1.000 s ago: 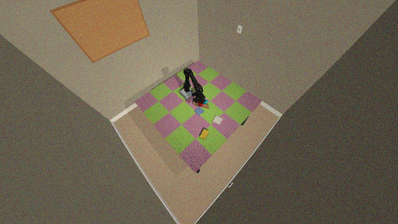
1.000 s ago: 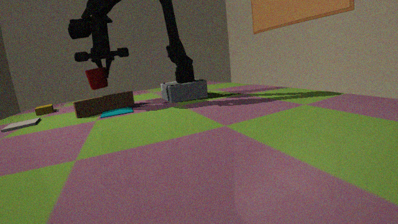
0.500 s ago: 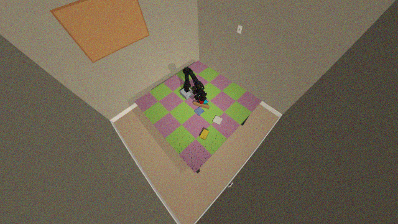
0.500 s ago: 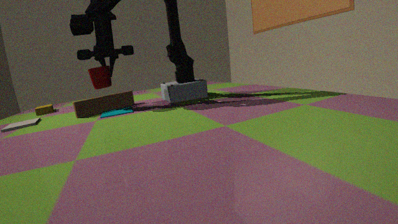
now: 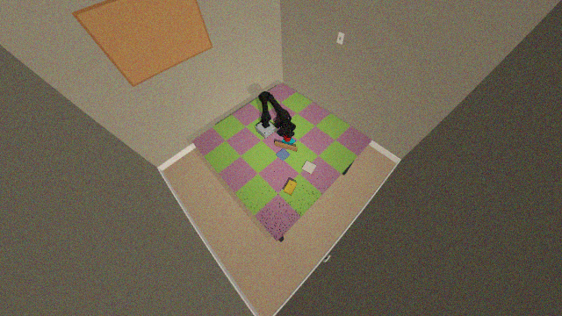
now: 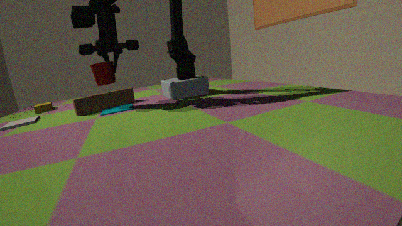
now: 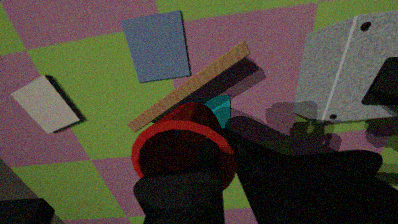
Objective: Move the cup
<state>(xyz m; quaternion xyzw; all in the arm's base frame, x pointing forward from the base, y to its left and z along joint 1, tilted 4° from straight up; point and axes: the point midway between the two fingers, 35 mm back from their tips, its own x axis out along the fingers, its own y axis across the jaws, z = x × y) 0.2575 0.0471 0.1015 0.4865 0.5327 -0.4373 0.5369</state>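
My gripper tip is now 4 cm to the right of the cyan pad and 13 cm above it. The rest, counted from my gripper tip: red cup (3 cm ahead); blue pad (9 cm ahead, 10 cm to the right, 13 cm below); brown block (5 cm ahead, 3 cm to the right, 10 cm below).
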